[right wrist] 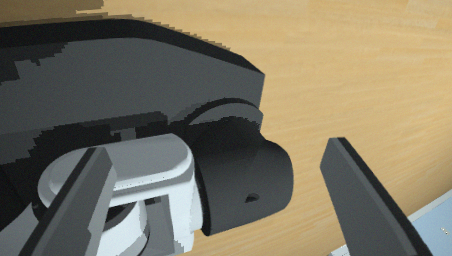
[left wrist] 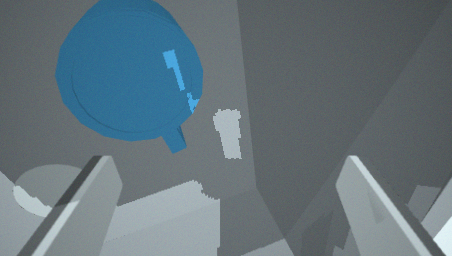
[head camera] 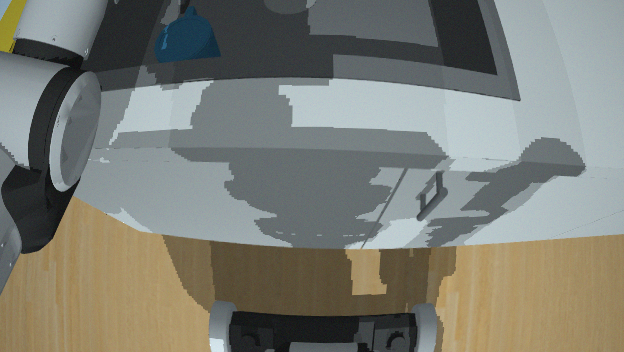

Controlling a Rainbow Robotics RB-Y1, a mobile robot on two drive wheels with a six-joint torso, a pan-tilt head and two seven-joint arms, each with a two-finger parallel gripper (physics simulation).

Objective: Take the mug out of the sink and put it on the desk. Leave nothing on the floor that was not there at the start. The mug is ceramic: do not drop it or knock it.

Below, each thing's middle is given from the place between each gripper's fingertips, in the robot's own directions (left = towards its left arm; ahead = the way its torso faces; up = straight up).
I see the blue mug (head camera: 190,37) 3 cm to the right of my left hand and 12 cm below it.
Right now the blue mug is 800 mm ahead of my right hand, 460 mm to the left of it and 290 mm above it.
